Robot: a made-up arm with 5 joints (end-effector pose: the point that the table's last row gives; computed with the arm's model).
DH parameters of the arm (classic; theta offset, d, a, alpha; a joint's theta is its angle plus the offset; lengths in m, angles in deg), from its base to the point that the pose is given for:
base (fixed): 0 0.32 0.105 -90
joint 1: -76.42 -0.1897 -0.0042 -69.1
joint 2: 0 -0.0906 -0.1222 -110.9
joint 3: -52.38 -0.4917 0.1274 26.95
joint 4: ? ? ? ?
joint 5: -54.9 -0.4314 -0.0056 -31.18
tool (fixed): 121.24 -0.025 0 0
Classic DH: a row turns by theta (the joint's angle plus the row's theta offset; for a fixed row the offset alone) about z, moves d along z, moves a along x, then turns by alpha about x.
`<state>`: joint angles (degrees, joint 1 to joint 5).
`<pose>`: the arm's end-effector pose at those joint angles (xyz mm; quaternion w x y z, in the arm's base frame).
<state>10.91 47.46 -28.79 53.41 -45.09</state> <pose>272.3 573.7 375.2 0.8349 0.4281 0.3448 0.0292</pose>
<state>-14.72 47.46 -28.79 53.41 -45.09</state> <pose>231.9 573.7 442.1 0.8906 0.4109 0.1511 0.1234</pose>
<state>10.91 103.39 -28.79 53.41 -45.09</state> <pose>607.3 203.9 769.9 0.5144 0.7784 0.3548 -0.0599</pose>
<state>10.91 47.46 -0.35 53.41 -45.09</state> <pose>434.2 476.5 388.3 0.9146 0.3804 0.1287 -0.0480</pose>
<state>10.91 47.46 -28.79 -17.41 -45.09</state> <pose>-37.4 412.3 645.9 0.4731 0.4488 0.6246 0.4297</pose>
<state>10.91 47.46 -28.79 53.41 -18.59</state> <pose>267.6 569.6 373.6 0.8291 0.3978 0.3001 0.2535</pose>
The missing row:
joint 4: -37.54 -0.2664 -0.0089 -123.77
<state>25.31 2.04 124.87 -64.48 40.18</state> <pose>20.9 240.7 46.5 0.4273 -0.5065 0.3499 0.6622</pose>
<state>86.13 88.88 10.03 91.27 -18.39</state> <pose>428.7 -34.4 -257.1 0.6825 0.1430 0.5180 -0.4954</pose>
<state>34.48 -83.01 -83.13 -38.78 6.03</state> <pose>-397.4 -147.8 26.9 0.0432 0.1899 0.9807 0.0140</pose>
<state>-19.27 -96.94 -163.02 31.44 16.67</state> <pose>78.8 -310.1 -417.4 0.6299 0.2568 0.7191 -0.1416</pose>
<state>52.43 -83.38 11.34 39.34 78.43</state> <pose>-178.0 -195.1 -342.2 0.2835 0.5000 -0.3538 -0.7379</pose>
